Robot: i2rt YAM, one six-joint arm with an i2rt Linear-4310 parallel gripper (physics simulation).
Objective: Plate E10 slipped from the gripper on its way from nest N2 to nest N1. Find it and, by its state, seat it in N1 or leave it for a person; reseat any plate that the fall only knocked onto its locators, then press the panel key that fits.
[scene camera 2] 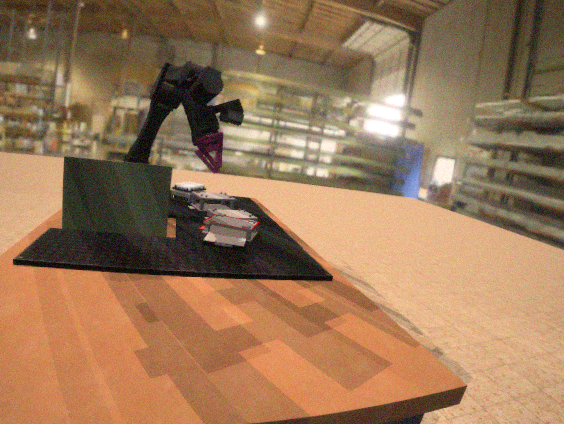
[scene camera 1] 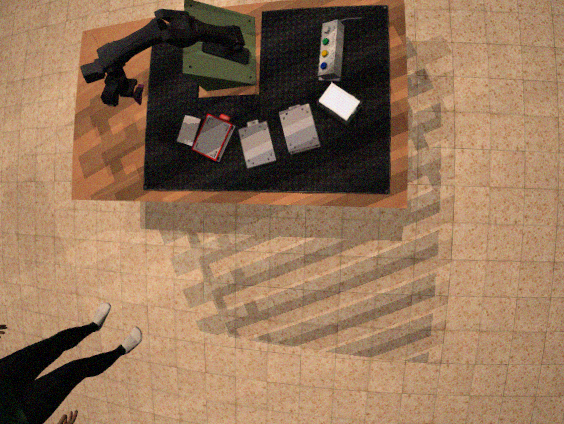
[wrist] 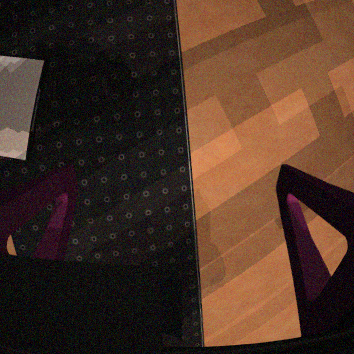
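Pixels of known places: gripper, fingertip midpoint: [scene camera 2: 217, 170] [scene camera 1: 128, 103] [wrist: 176, 175]; arm's base at its link origin: [scene camera 2: 130, 195] [scene camera 1: 225, 50].
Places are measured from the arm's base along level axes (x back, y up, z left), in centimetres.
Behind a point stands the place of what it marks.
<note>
My gripper [scene camera 1: 139, 94] [scene camera 2: 215, 169] @(x -24.1, y 14.8, z -32.8 cm) [wrist: 176, 175] @(x -24.1, y 14.8, z -32.8 cm) is open and empty, high above the mat's left edge. A small grey plate [scene camera 1: 188, 130] @(x -30.9, y -7.0, z -17.7 cm) [scene camera 2: 224, 239] @(x -30.4, y -7.1, z -17.9 cm) lies low against the left side of a red-outlined plate or nest [scene camera 1: 215, 136] @(x -34.2, y -4.5, z -4.1 cm) [scene camera 2: 234, 220] @(x -35.4, y -4.5, z -3.9 cm); whether it leans or reaches underneath is unclear. A grey slab [wrist: 17, 107] @(x -30.2, y -7.1, z -19.5 cm), apparently that small plate, shows at the left of the wrist view. Two grey plates, one in the middle [scene camera 1: 257, 144] @(x -37.4, y -6.0, z 13.2 cm) and one farther right [scene camera 1: 299, 128] @(x -31.8, y -2.8, z 30.2 cm), lie in a row. The key panel [scene camera 1: 337, 49] @(x -1.0, y -1.4, z 44.0 cm) has grey, green, yellow and blue keys. Labels are unreadable.
A green board [scene camera 1: 220, 72] @(x -9.8, y 1.7, z -1.0 cm) [scene camera 2: 117, 197] @(x 2.2, y 1.6, z -12.9 cm) stands behind the plates, beside the arm. A white-topped block [scene camera 1: 339, 102] @(x -21.6, y -2.9, z 45.0 cm) [scene camera 2: 189, 187] @(x -21.4, y -3.0, z 45.2 cm) lies in front of the panel. The black mat [scene camera 1: 340, 170] @(x -46.8, y -8.4, z 45.9 cm) [scene camera 2: 125, 260] @(x -4.0, y -8.5, z -36.0 cm) covers much of the wooden table [scene camera 1: 105, 165] @(x -45.2, y -9.7, z -63.0 cm) [scene camera 2: 280, 360] @(x -32.4, y -9.8, z -72.1 cm). A person's legs show beyond the table.
</note>
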